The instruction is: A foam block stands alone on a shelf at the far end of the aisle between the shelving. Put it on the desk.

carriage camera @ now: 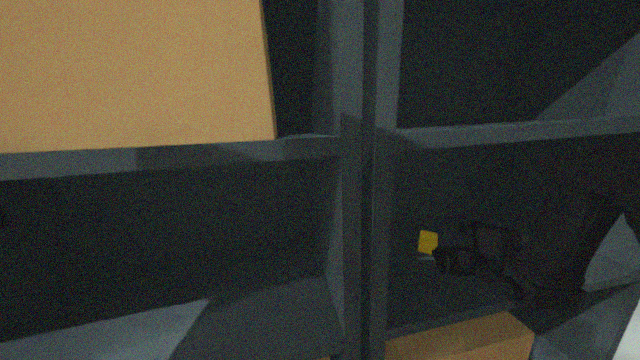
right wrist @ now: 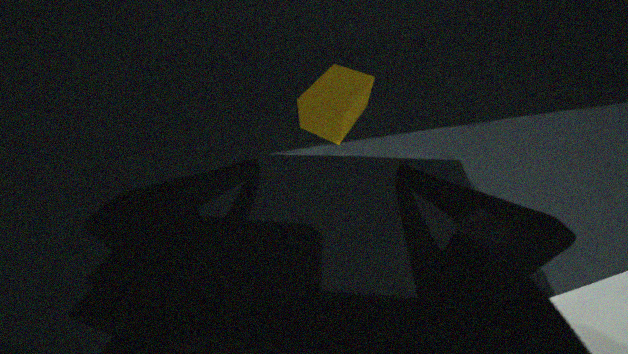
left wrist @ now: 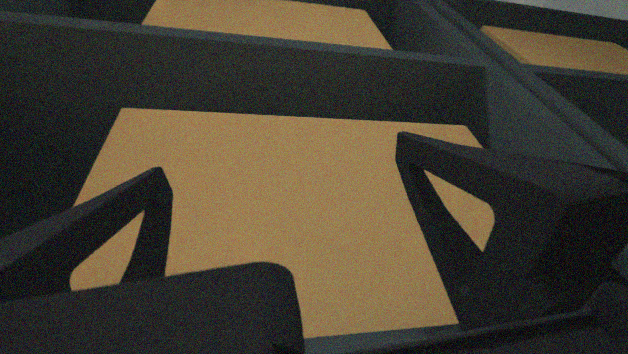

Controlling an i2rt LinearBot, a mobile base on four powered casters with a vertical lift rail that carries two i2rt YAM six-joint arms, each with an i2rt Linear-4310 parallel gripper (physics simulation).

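Frame: origin at the left arm's base, x right, y ahead, z up, level; metres.
Seen in the pictures: left gripper, fingertip midpoint: (left wrist: 284,162); right gripper, fingertip midpoint: (carriage camera: 449,252) (right wrist: 326,169).
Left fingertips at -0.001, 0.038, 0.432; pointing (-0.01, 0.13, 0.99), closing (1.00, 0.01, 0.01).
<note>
A point is followed by its place in that frame, as x, y, z.
The yellow foam block (carriage camera: 427,242) @[0.696, 0.549, -0.009] (right wrist: 335,104) @[0.715, 0.553, -0.010] stands on a dark grey shelf (right wrist: 540,145) @[0.994, 0.543, -0.054] in the right-hand bay. In the right wrist view it shows beyond the fingertips, a little above the gap between them. My right gripper (right wrist: 326,169) @[0.705, 0.444, 0.024] is open and empty, over the shelf in front of the block; in the carriage view its dark fingers hide the block's lower right corner. My left gripper (left wrist: 284,162) @[-0.001, 0.038, 0.432] is open and empty, in front of a large tan box (left wrist: 280,200) @[-0.016, 0.179, 0.532]. The desk does not show in these views.
A grey upright post (carriage camera: 352,210) @[0.380, 0.249, 0.266] stands left of the block's bay. A large tan box (carriage camera: 130,75) @[0.075, 0.200, 0.498] fills the upper left bay, and another tan box (carriage camera: 465,335) @[0.754, 0.393, -0.242] sits below the block's shelf. A shelf board (carriage camera: 500,132) @[0.678, 0.317, 0.392] runs above the block.
</note>
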